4 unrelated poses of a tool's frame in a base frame.
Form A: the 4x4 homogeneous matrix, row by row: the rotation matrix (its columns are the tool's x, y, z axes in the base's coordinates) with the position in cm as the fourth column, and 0 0 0 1 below. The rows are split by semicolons.
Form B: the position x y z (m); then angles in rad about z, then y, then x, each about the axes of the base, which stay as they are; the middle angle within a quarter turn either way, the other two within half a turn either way. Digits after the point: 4 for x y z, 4 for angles. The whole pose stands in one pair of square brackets.
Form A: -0.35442, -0.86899, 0.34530, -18.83; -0.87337, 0.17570, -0.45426, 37.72; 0.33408, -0.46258, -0.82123, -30.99; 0, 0, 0, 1
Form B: [-0.1883, 0.3772, -0.3099, 1.9581, 0.3526, 2.6363]
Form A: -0.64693, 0.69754, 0.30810, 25.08; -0.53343, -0.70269, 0.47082, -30.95; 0.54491, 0.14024, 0.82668, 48.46; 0, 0, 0, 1
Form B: [0.2508, -0.3095, 0.4846, -2.3186, 0.3132, -0.5177]
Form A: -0.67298, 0.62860, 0.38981, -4.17; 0.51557, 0.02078, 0.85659, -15.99; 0.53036, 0.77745, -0.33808, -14.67; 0, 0, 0, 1
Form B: [-0.0417, -0.1599, -0.1467, -2.3903, 0.4004, -1.9467]
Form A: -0.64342, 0.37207, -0.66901, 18.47; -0.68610, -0.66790, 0.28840, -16.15; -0.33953, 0.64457, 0.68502, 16.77; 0, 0, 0, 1
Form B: [0.1847, -0.1615, 0.1677, -2.6173, -0.7329, -0.3985]
